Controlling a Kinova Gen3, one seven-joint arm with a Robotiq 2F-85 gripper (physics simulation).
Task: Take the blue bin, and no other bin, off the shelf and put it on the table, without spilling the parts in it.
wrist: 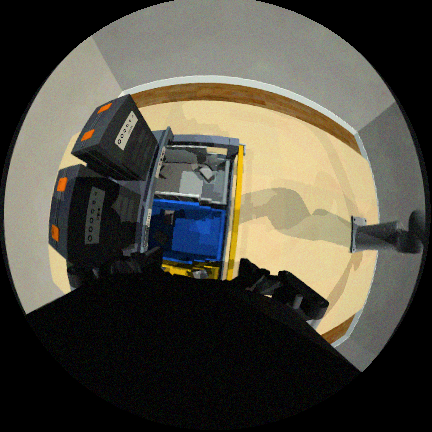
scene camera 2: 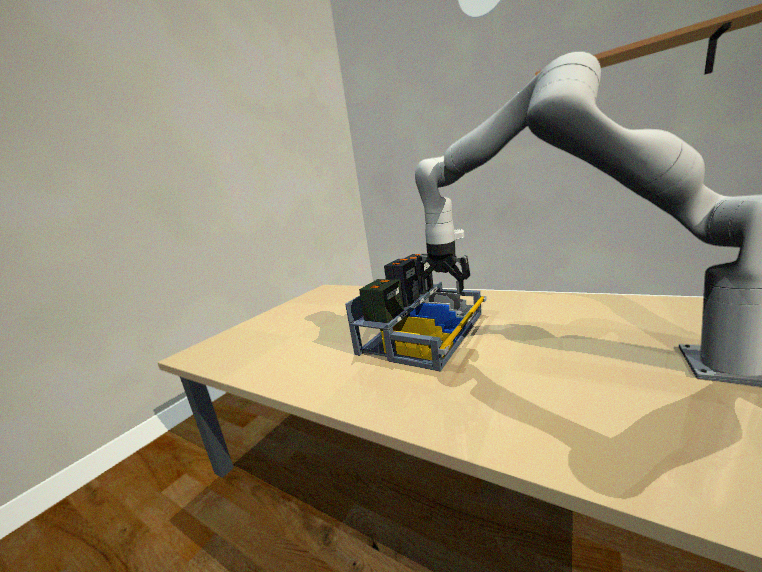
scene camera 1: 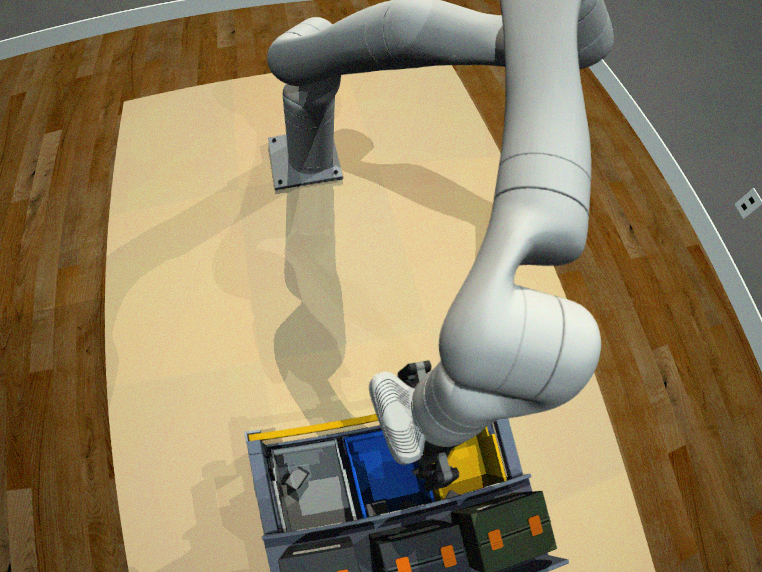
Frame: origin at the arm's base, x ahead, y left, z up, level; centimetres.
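Where they show: gripper, fingertip midpoint: [wrist: 200, 262] [scene camera 2: 443, 291]; arm's base at its link origin: [wrist: 359, 237] [scene camera 2: 733, 363] [scene camera 1: 310, 156].
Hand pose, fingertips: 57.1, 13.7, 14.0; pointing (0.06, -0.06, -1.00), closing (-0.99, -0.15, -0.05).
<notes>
Things, the pixels of their top centre, and the offset from my fingertips, as dx, dy, dz. "spot": a spot on its surface instead. Level surfaces: height alone.
- blue bin at its top centre: [scene camera 1: 393, 483] [wrist: 173, 230] [scene camera 2: 431, 310] +5.8, -1.7, -7.3
- grey bin at its top centre: [scene camera 1: 314, 499] [wrist: 183, 167] [scene camera 2: 444, 297] +7.8, -12.7, -7.3
- yellow bin at its top centre: [scene camera 1: 468, 465] [scene camera 2: 415, 325] +4.1, +9.4, -7.3
- table at its surface level: dz -15.4
- green case at its top centre: [scene camera 1: 516, 532] [scene camera 2: 379, 283] +13.7, +11.1, +4.5
- end at a spot on its surface: [scene camera 1: 320, 557] [wrist: 109, 116] spot: +14.1, -11.9, +6.8
- yellow rail at its top centre: [scene camera 1: 375, 417] [wrist: 234, 237] [scene camera 2: 465, 318] -4.3, -3.4, -8.9
The blue bin [scene camera 1: 384, 471] [scene camera 2: 438, 314] [wrist: 200, 234] stands upright in the lower front tier of the shelf [scene camera 1: 263, 486] [scene camera 2: 415, 337] [wrist: 235, 200], between the grey bin [scene camera 1: 326, 492] [wrist: 182, 182] and the yellow bin [scene camera 1: 470, 461] [scene camera 2: 412, 350]. Small grey parts show in it, near the back; the arm hides some of it in scene camera 1. My gripper [scene camera 1: 425, 421] [scene camera 2: 443, 288] [wrist: 200, 262] is open and empty, pointing down above the bins. One finger is toward the cases, the other toward the shelf's front. The table [scene camera 1: 184, 369] [scene camera 2: 276, 350] [wrist: 310, 150] lies under the shelf.
On the raised back tier stand a green case [scene camera 1: 510, 532] [scene camera 2: 381, 299] and two dark cases, one in the middle [scene camera 1: 421, 547] [wrist: 95, 215] and one at the end [scene camera 1: 320, 557] [wrist: 117, 135], close to the rear finger. A yellow rail [scene camera 1: 313, 429] [scene camera 2: 461, 326] runs along the shelf's front.
</notes>
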